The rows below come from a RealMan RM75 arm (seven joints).
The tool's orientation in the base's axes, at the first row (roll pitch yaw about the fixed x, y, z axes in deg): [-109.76 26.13 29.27]
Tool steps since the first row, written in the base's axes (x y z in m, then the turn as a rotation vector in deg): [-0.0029 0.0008 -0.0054 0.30 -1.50 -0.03]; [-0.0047 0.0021 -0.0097 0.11 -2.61 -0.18]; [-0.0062 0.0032 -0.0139 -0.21 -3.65 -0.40]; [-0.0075 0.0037 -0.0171 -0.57 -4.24 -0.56]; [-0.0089 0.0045 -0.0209 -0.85 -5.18 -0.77]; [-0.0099 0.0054 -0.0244 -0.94 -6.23 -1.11]
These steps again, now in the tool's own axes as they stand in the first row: [0.0005 0.0047 0.0039 -0.41 0.71 -1.29]; [0.0015 0.0081 0.0073 -0.98 1.43 -1.96]; [0.0027 0.0114 0.0103 -1.59 2.20 -2.49]; [0.0033 0.0141 0.0124 -2.06 2.69 -2.67]; [0.0042 0.0172 0.0150 -2.60 3.39 -3.14]; [0.0054 0.0199 0.0173 -2.98 4.22 -3.77]
